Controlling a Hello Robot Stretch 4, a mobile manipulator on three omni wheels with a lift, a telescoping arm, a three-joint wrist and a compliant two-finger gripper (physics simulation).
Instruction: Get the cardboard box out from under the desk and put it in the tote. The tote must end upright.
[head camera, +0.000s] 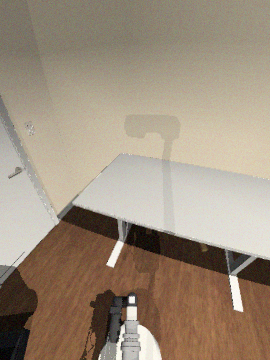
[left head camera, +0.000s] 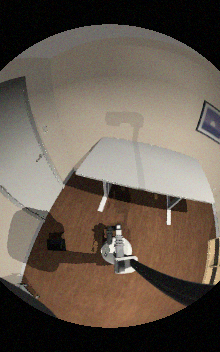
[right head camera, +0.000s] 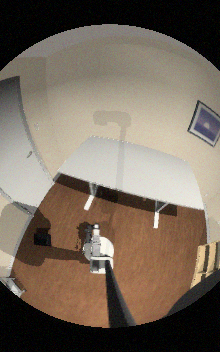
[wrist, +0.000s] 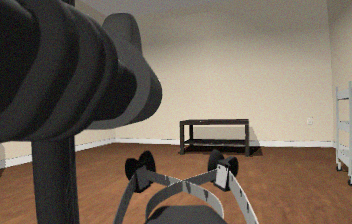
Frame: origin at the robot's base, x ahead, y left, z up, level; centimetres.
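Seen in the pictures: gripper, between the fingertips: (left head camera: 109, 256) (right head camera: 87, 255) (wrist: 181, 163).
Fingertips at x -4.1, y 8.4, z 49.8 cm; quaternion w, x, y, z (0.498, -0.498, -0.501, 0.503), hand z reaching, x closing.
A point is followed by its place in that frame.
The white desk (head camera: 200, 200) {z 92.3, x 71.4, y -42.5 cm} (left head camera: 145, 165) {z 92.3, x 74.7, y -28.8 cm} (right head camera: 135, 167) {z 92.3, x 72.8, y -36.7 cm} stands against the wall, on two legs with white feet. A small tan cardboard box (head camera: 203, 247) {z 2.3, x 85.7, y -81.1 cm} shows on the shaded floor under its front edge, between the legs and nearer the right one; the desktop may hide part of it. The black tote (left head camera: 56, 241) {z -2.4, x 4.2, y 95.9 cm} (right head camera: 42, 237) {z -2.4, x 2.6, y 96.8 cm} stands on the floor left of the robot; part of it shows at the head view's lower left corner. My gripper (wrist: 181, 163) {z 49.8, x -4.1, y 8.4 cm} is open and empty in the wrist view, facing away from the desk. Its fingers are not clear in the head views.
A door (head camera: 25, 220) {z 38.3, x 89.5, y 113.8 cm} is at the left. A light wooden shelf (left head camera: 213, 260) (right head camera: 200, 265) {z 5.2, x -89.5, y -192.0 cm} stands at the right. In the wrist view, a dark low table (wrist: 215, 121) {z 41.7, x -259.4, y 53.2 cm} stands by the far wall and a grey cart (wrist: 343, 122) {z 43.6, x -148.6, y 143.6 cm} at the right.
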